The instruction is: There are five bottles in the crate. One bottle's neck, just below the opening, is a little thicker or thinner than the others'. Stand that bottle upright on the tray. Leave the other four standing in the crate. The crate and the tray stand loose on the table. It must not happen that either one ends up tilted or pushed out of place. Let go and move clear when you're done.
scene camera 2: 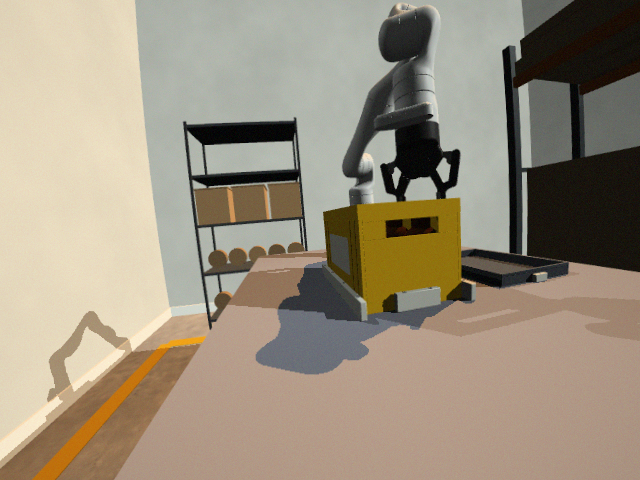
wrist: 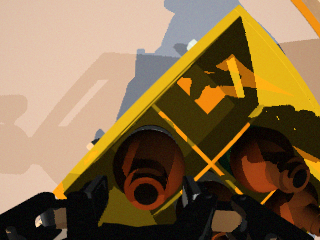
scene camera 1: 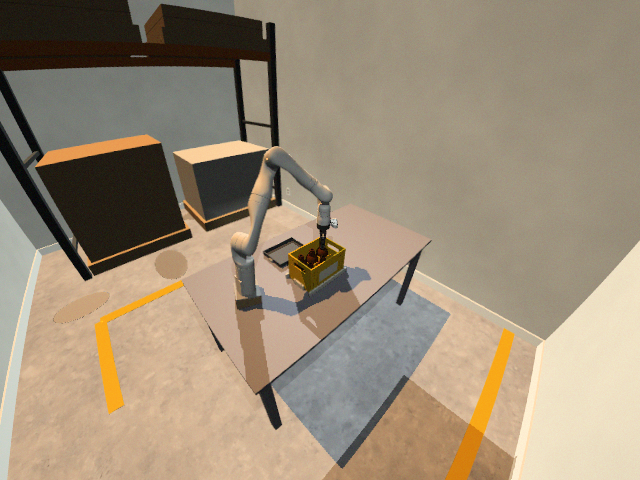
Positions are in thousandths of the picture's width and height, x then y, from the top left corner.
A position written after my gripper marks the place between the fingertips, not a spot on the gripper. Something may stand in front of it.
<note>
I see my gripper (scene camera 2: 659, 449), a yellow crate (scene camera 2: 587, 557) and a dark tray (scene camera 2: 759, 551).
The yellow crate shows as well in the wrist view (wrist: 764, 306) and in scene camera 1 (scene camera 1: 487, 580). My gripper shows as well in the wrist view (wrist: 452, 785).
</note>
